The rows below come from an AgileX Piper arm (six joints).
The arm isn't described. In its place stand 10 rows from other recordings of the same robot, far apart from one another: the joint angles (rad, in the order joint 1, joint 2, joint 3, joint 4, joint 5, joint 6), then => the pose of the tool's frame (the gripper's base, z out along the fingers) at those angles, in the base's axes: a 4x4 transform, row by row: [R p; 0 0 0 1], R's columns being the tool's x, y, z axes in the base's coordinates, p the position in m.
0.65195 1.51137 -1.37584 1.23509 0.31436 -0.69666 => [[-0.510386 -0.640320 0.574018 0.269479], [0.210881 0.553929 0.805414 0.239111], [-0.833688 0.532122 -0.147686 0.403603], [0 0 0 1]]
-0.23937 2.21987 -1.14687 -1.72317 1.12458 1.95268 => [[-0.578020 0.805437 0.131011 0.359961], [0.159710 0.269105 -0.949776 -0.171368], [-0.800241 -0.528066 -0.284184 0.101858], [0 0 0 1]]
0.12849 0.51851 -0.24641 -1.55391 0.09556 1.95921 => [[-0.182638 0.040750 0.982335 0.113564], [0.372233 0.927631 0.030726 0.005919], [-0.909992 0.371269 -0.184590 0.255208], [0 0 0 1]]
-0.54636 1.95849 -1.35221 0.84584 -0.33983 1.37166 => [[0.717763 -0.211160 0.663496 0.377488], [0.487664 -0.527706 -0.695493 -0.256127], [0.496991 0.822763 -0.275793 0.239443], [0 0 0 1]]
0.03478 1.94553 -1.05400 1.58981 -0.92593 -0.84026 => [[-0.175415 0.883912 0.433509 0.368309], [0.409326 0.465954 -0.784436 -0.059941], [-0.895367 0.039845 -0.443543 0.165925], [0 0 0 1]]
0.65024 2.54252 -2.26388 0.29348 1.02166 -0.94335 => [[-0.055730 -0.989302 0.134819 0.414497], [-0.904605 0.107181 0.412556 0.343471], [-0.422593 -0.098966 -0.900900 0.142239], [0 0 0 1]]
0.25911 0.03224 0.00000 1.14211 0.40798 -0.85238 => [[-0.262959 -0.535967 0.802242 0.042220], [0.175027 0.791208 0.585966 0.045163], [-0.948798 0.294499 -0.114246 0.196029], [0 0 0 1]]
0.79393 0.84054 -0.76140 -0.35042 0.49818 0.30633 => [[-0.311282 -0.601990 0.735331 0.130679], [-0.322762 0.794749 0.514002 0.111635], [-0.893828 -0.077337 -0.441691 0.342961], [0 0 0 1]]
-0.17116 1.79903 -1.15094 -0.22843 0.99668 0.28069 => [[-0.946687 0.322059 -0.007917 0.320059], [0.317538 0.928688 -0.191594 -0.072882], [-0.054352 -0.183893 -0.981442 0.185263], [0 0 0 1]]
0.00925 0.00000 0.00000 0.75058 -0.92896 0.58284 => [[0.658448 -0.513321 0.550407 0.015569], [0.749539 0.381084 -0.541263 -0.049574], [0.068090 0.768945 0.635678 0.263202], [0 0 0 1]]
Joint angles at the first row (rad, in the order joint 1, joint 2, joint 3, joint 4, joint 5, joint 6):
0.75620, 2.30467, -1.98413, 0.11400, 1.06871, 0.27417
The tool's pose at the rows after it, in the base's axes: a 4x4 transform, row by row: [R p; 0 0 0 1], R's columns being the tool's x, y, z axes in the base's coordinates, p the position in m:
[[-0.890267 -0.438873 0.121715 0.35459], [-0.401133 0.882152 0.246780 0.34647], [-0.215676 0.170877 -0.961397 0.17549], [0 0 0 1]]
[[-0.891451 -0.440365 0.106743 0.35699], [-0.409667 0.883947 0.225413 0.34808], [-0.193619 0.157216 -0.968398 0.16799], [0 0 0 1]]
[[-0.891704 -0.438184 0.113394 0.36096], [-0.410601 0.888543 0.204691 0.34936], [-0.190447 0.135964 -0.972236 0.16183], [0 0 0 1]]
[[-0.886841 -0.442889 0.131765 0.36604], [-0.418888 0.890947 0.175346 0.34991], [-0.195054 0.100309 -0.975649 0.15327], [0 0 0 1]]
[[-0.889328 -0.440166 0.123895 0.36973], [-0.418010 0.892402 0.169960 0.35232], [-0.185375 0.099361 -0.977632 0.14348], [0 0 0 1]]
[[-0.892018 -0.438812 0.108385 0.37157], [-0.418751 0.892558 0.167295 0.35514], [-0.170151 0.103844 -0.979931 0.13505], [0 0 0 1]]
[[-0.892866 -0.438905 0.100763 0.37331], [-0.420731 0.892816 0.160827 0.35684], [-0.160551 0.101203 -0.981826 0.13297], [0 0 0 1]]
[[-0.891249 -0.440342 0.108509 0.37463], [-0.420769 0.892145 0.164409 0.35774], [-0.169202 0.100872 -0.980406 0.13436], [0 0 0 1]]
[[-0.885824 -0.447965 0.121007 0.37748], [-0.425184 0.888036 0.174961 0.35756], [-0.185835 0.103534 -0.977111 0.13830], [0 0 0 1]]
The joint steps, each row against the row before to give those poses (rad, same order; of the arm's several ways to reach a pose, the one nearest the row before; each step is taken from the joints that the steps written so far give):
-0.00001, 0.03020, -0.02773, -0.00466, 0.00673, -0.00001
0.00001, 0.02988, -0.02942, -0.00742, 0.02574, 0.00001
-0.00001, 0.02720, -0.02907, -0.02255, 0.01107, 0.00998
0.00001, 0.03025, -0.02572, -0.03797, 0.00192, 0.00648
-0.00186, 0.03516, -0.03055, 0.00197, 0.00512, 0.00000
0.00001, 0.03142, -0.02937, 0.00936, 0.01146, -0.00205
0.00000, 0.02059, -0.03355, 0.00000, 0.02311, 0.00021
0.00000, 0.00388, -0.01285, -0.00296, 0.00068, -0.00001
-0.00400, 0.00000, -0.01458, 0.00000, -0.00192, -0.01129

